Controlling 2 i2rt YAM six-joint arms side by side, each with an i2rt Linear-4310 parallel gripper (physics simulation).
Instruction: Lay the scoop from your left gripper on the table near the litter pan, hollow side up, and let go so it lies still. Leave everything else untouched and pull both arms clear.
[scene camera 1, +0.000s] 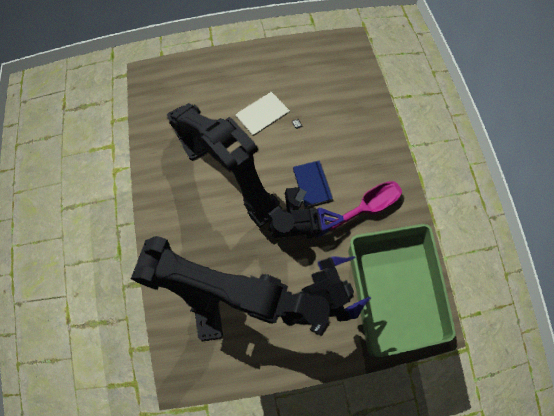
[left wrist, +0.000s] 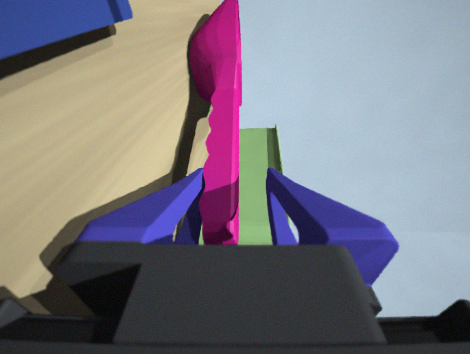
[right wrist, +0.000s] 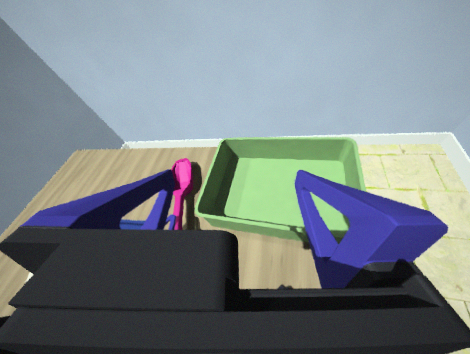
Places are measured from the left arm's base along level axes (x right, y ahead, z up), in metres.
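Pixels of known places: left gripper, between the fingertips: (scene camera 1: 342, 220) (left wrist: 235, 176) (right wrist: 176, 218); right gripper, between the fingertips: (scene camera 1: 362, 277) (right wrist: 234, 176); left arm's base, origin of its link: (scene camera 1: 187, 132); right arm's base, origin of its link: (scene camera 1: 206, 304).
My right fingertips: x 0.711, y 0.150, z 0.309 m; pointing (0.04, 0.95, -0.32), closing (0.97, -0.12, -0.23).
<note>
Ahead of a thing's pixels: the offset from my right fingertips to its top centre. Level surfaces: height alone.
A pink scoop @[dx -0.206, dy +0.198, dz -0.261 m] (scene camera 1: 382, 197) (left wrist: 224, 120) (right wrist: 183, 175) lies beside the green litter pan @[dx +0.062, dy +0.146, dz -0.225 m] (scene camera 1: 356, 272) (right wrist: 280, 141), above it in the scene view. Its bowl is hollow side up. My left gripper (scene camera 1: 341, 220) (left wrist: 235, 176) is open, with a gap on one side of the scoop's handle; the handle lies loose between the fingers, close to one of them. Whether the handle's end touches the table is hard to tell. My right gripper (scene camera 1: 362, 278) (right wrist: 234, 176) is wide open and empty, at the pan's near wall in the scene view.
A blue book @[dx -0.355, dy +0.106, dz -0.298 m] (scene camera 1: 313, 182) (left wrist: 55, 25) lies near my left wrist. A white rectangular sheet or pad @[dx -0.653, dy +0.096, dz -0.304 m] (scene camera 1: 262, 113) and a small grey-white item @[dx -0.562, dy +0.174, dz -0.307 m] (scene camera 1: 297, 123) lie farther up the wooden table @[dz -0.309 m] (scene camera 1: 320, 60).
</note>
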